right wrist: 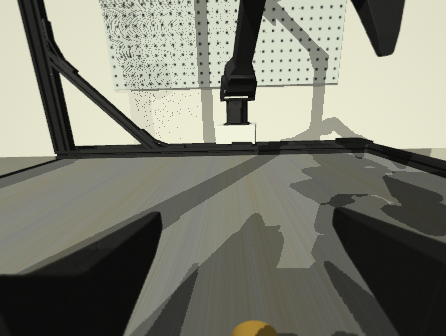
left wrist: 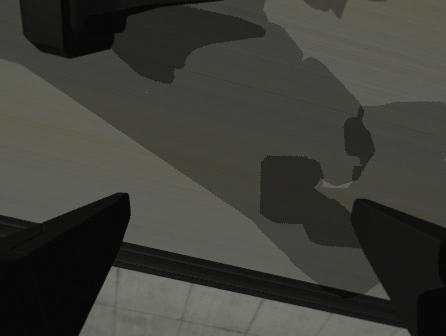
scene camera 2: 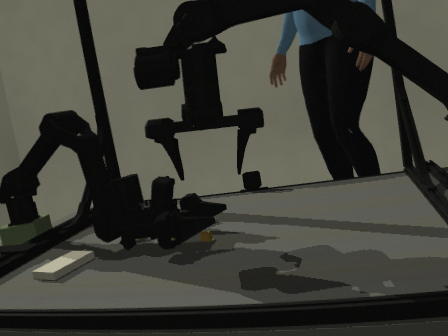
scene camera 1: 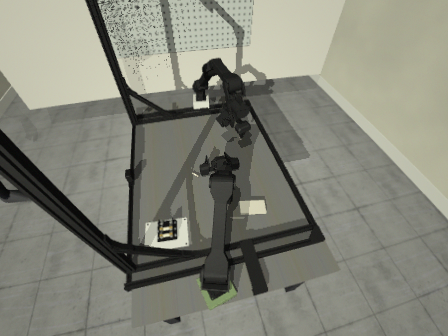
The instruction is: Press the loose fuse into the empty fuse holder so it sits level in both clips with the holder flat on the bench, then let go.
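Frame: origin at the left arm's base, x ahead, y left, z up, level; centimetres.
Seen in the pictures: left gripper, fingertip midpoint: (left wrist: 241, 206) (scene camera 2: 210, 177) (scene camera 1: 237, 132); right gripper, fingertip midpoint: (right wrist: 246, 217) (scene camera 2: 220, 213) (scene camera 1: 215, 154); left arm's base, link origin: (right wrist: 237, 124) (scene camera 1: 200, 98); right arm's base, link origin: (scene camera 2: 24, 221) (scene camera 1: 216, 286).
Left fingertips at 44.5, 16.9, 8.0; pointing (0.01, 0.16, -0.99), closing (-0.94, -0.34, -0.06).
Note:
Pixels of each thing's top centre, then the offset from my left fingertips to it, as dx, dy, dz. "spot": a spot on its surface instead.
- black fuse holder block, top centre: (scene camera 1: 164, 230) +42.3, -33.5, -10.9
- white board, surface spot: (scene camera 1: 152, 241) spot: +45.0, -38.8, -14.3
- small pale piece, top centre: (scene camera 1: 195, 174) +13.1, -21.4, -13.5
- flat cream block, top centre: (scene camera 2: 63, 260) (scene camera 1: 252, 206) +33.6, +3.1, -13.0
A loose fuse shows a yellow end cap (scene camera 2: 206, 236) (right wrist: 254, 328) low in the right wrist view; in scene camera 2 my right fingers hide most of it. My right gripper (scene camera 1: 218, 159) (scene camera 2: 220, 213) (right wrist: 246, 217) is open, low over the bench, its fingers apart and the cap at the bottom of its wrist view. My left gripper (scene camera 1: 233, 129) (scene camera 2: 211, 176) (left wrist: 241, 206) is open, empty and high above the bench. A black fuse holder block (scene camera 1: 167, 230) with brass and pale strips sits on a white board (scene camera 1: 152, 241). I cannot tell which of its clips are filled.
A small pale piece (scene camera 1: 195, 174) lies at the picture's left of my right gripper. A flat cream block (scene camera 1: 253, 207) (scene camera 2: 63, 265) lies on the bench. A black frame surrounds the bench. One left finger hangs in the right wrist view's upper right.

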